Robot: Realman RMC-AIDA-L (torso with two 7-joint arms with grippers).
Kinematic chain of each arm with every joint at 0, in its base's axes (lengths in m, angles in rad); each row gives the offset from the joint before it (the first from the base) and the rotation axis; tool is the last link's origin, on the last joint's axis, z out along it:
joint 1: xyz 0 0 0.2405 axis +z
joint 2: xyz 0 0 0 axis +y
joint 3: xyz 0 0 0.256 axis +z
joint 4: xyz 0 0 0 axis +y
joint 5: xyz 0 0 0.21 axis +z
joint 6: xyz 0 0 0 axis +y
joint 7: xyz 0 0 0.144 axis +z
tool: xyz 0 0 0
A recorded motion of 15 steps. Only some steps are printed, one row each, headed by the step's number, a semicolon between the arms.
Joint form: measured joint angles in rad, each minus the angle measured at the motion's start. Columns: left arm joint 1, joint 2, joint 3, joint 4, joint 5, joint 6, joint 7; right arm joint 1, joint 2, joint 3, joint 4, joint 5, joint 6, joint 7.
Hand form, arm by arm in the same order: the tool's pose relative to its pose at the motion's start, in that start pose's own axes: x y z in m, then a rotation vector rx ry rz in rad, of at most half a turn. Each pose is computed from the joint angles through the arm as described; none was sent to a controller.
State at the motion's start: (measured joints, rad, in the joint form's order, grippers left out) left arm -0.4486 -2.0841 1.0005 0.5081 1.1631 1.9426 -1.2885; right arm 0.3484 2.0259 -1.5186 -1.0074 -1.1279 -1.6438 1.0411
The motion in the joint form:
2: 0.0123 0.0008 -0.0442 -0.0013 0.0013 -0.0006 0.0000; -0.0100 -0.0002 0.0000 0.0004 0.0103 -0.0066 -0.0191
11: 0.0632 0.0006 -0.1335 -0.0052 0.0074 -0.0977 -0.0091; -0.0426 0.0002 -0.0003 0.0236 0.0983 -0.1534 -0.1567
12: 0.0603 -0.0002 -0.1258 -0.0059 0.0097 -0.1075 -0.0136; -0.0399 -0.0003 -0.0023 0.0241 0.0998 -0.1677 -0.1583
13: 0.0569 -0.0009 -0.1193 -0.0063 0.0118 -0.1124 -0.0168; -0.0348 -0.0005 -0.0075 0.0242 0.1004 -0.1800 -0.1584
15: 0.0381 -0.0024 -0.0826 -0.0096 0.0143 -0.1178 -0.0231; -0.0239 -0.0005 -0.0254 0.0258 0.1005 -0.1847 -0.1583
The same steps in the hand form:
2: 0.0043 -0.0015 -0.0080 0.0409 0.0252 0.0171; -0.0004 0.0020 -0.0021 0.0074 -0.0102 -0.0134
11: 0.0053 -0.0125 -0.0350 0.2401 0.0512 0.0269; -0.0141 0.0208 -0.0122 -0.0256 -0.1551 -0.1261
12: 0.0036 -0.0137 -0.0333 0.2413 0.0433 0.0171; -0.0154 0.0222 -0.0119 -0.0399 -0.1648 -0.1289
13: 0.0024 -0.0144 -0.0315 0.2380 0.0371 0.0101; -0.0166 0.0234 -0.0105 -0.0582 -0.1735 -0.1300
15: -0.0018 -0.0155 -0.0215 0.2022 0.0127 -0.0123; -0.0166 0.0246 -0.0061 -0.0856 -0.1791 -0.1262

